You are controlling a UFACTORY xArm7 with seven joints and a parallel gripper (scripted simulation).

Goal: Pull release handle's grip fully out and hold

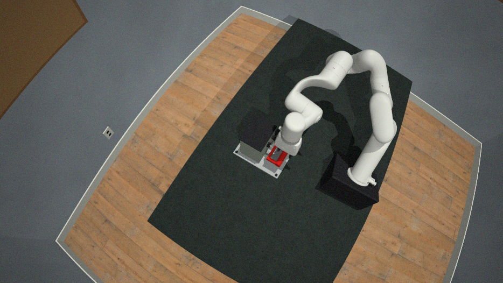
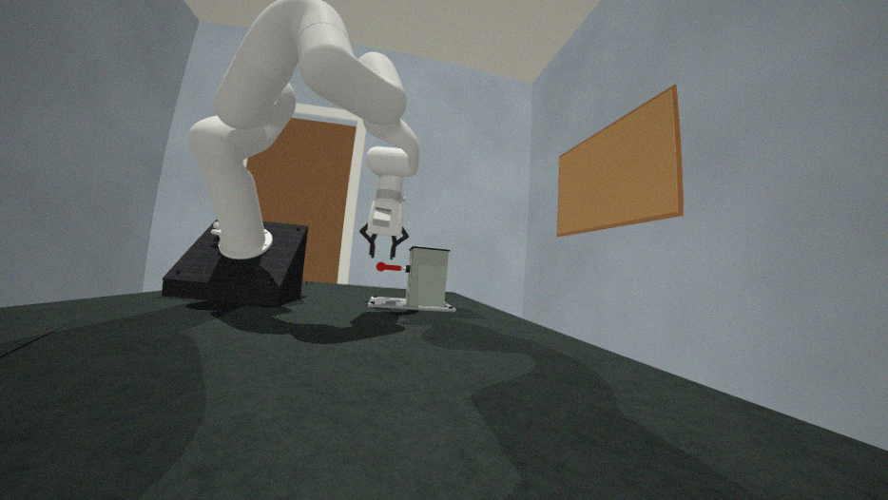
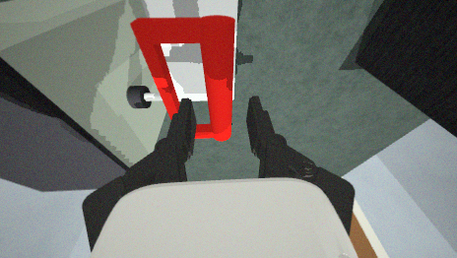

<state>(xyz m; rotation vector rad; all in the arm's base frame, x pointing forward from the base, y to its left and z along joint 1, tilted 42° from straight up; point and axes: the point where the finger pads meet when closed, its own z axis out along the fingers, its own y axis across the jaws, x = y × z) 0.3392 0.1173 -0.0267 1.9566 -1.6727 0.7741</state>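
Right now my hand is 10 cm short of the light baseplate, 1 cm to the right of it and 14 cm above it.
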